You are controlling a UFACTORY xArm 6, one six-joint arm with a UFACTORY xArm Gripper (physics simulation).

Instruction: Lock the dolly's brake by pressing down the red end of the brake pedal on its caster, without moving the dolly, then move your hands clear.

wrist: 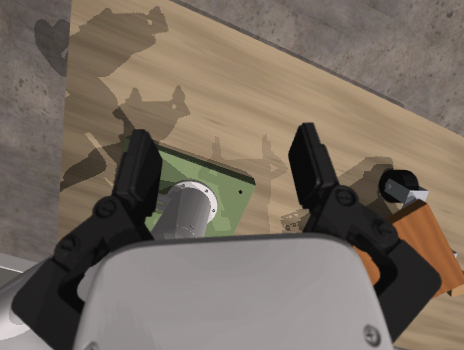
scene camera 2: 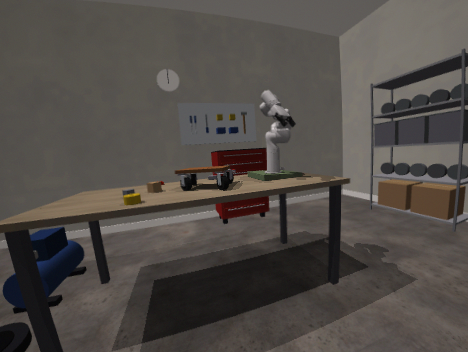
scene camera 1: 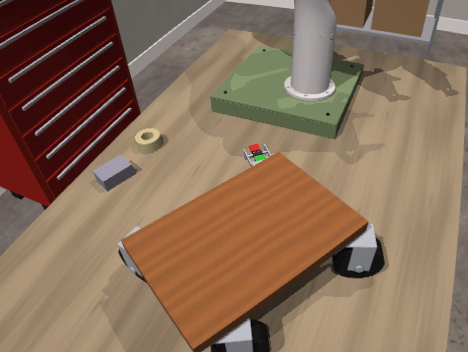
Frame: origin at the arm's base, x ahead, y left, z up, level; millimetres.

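Where they show: gripper, fingertip midpoint: [wrist: 224, 141] [scene camera 2: 290, 125]; arm's base, origin of the base link: [wrist: 192, 203] [scene camera 2: 273, 172] [scene camera 1: 309, 88].
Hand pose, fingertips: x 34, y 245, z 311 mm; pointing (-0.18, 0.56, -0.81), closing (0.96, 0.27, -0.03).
Note:
Each offset is from my fingertips to the top centre of the thing. "spot": to the spot under its first point.
The dolly's orange-brown wooden deck {spot: 512 mm ahead, 242 mm right, 225 mm down} [scene camera 1: 245, 240] [scene camera 2: 202, 170] [wrist: 425, 240] stands on casters with black wheels. The brake pedal sticks out past the deck's far corner in scene camera 1, with its red end {spot: 278 mm ahead, 295 mm right, 261 mm down} [scene camera 1: 255, 148] outermost and its green end {spot: 302 mm ahead, 281 mm right, 262 mm down} [scene camera 1: 259, 158] nearer the deck. Its exact tilt is too small to tell, and the caster below it is mostly hidden by the deck. My gripper [scene camera 2: 290, 120] [wrist: 224, 141] is open and empty, high above the table near the arm's base, well away from the dolly and the pedal.
The arm stands on a green base plate [scene camera 1: 240, 95] [wrist: 240, 205] beyond the pedal. A grey block {342 mm ahead, 592 mm right, 320 mm down} [scene camera 1: 114, 172] and a beige ring {226 mm ahead, 568 mm right, 321 mm down} [scene camera 1: 149, 146] lie left of the dolly in scene camera 1. A brown block {805 mm ahead, 335 mm right, 290 mm down} [scene camera 2: 154, 187] and a yellow roll {903 mm ahead, 78 mm right, 310 mm down} [scene camera 2: 132, 199] are on the table. A red cabinet [scene camera 1: 65, 90] stands alongside.

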